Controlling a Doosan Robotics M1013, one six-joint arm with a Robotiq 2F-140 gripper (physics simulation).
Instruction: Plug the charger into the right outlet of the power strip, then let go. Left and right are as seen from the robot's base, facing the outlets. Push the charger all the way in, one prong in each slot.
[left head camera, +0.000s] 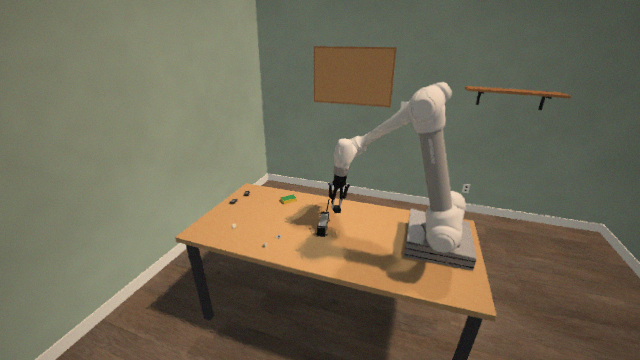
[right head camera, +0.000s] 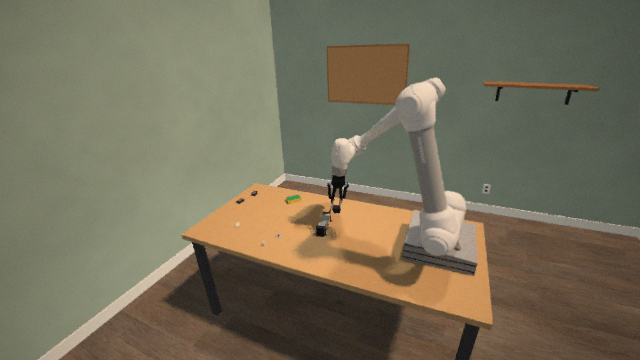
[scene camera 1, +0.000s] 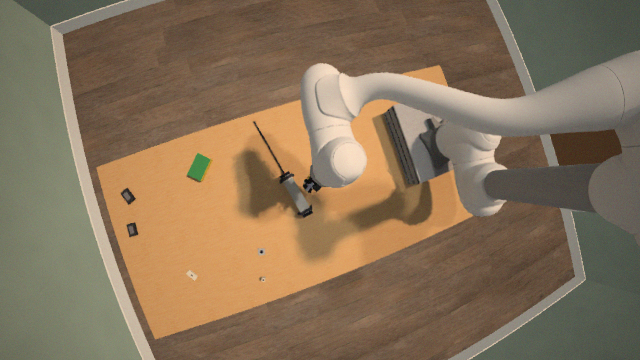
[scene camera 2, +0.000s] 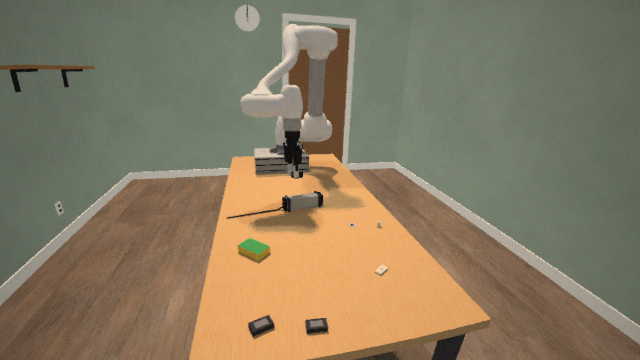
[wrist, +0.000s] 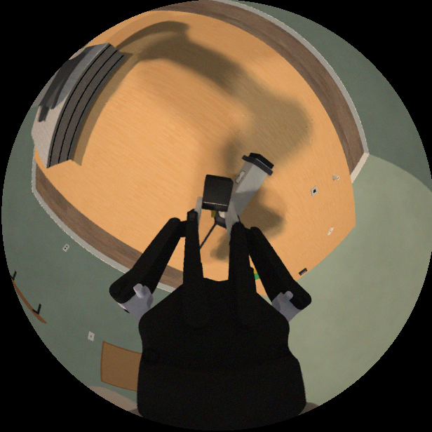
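Seen in the pictures: gripper, fingertip midpoint: (left head camera: 335, 207) (right head camera: 335, 208) (scene camera 2: 293, 176); arm's base at its link origin: (scene camera 1: 440, 144).
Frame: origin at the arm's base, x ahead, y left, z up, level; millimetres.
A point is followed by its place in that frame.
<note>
The charger (left head camera: 337, 209) @[x 593, y -116, z 56 mm] (right head camera: 336, 209) @[x 595, y -114, z 58 mm] (scene camera 2: 297, 175) (wrist: 217, 191) is a black block. My gripper (left head camera: 337, 201) @[x 607, y -163, z 39 mm] (right head camera: 336, 201) @[x 607, y -163, z 39 mm] (wrist: 213, 205) points down and is shut on it, above the table. Gold-coloured metal shows between the fingers in the wrist view; the separate prongs cannot be made out. The grey power strip (left head camera: 324, 221) @[x 672, y -118, z -39 mm] (right head camera: 324, 221) @[x 673, y -118, z -39 mm] (scene camera 1: 296, 194) @[x 681, y -138, z -42 mm] (scene camera 2: 303, 201) @[x 705, y -144, z -60 mm] (wrist: 252, 180) with black ends lies on the table, apart from the charger, which is on the robot-base side. One outlet (wrist: 240, 176) shows on its side in the wrist view; the fingers hide part of the strip.
The strip's black cable (scene camera 1: 268, 147) @[x 682, y -378, z -91 mm] (scene camera 2: 255, 214) @[x 682, y -380, z -94 mm] runs off one end. A green and yellow sponge (scene camera 1: 199, 167) @[x 980, y -447, z -69 mm] (scene camera 2: 254, 249) @[x 1006, y -453, z -70 mm], two small black boxes (scene camera 1: 128, 196) @[x 1323, y -503, z -83 mm] (scene camera 1: 132, 229) @[x 1379, y -370, z -83 mm] and several small pale parts lie farther out on the table. The slatted grey base block (left head camera: 440, 255) @[x 20, y 132, z -39 mm] carries the arm.
</note>
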